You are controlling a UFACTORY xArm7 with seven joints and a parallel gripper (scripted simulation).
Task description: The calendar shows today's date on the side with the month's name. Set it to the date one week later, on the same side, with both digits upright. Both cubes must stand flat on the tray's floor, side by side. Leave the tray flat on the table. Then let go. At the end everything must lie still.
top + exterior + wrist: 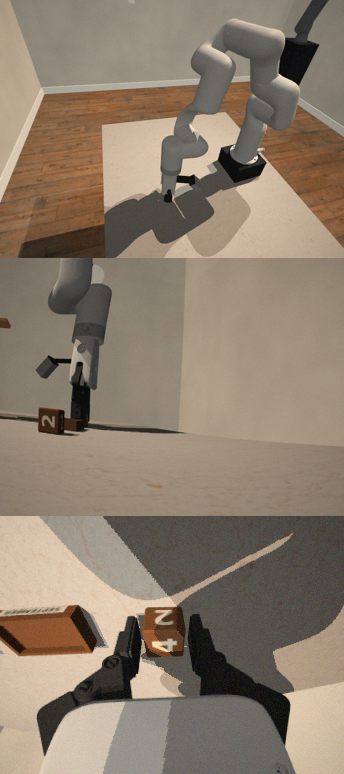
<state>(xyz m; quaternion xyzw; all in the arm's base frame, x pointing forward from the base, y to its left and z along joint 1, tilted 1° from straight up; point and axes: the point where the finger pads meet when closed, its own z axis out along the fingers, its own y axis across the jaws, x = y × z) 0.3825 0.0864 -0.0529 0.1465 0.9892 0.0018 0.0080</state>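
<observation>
The brown calendar tray lies 110 mm to the right of my hand, 30 mm behind it and 20 mm below it.
</observation>
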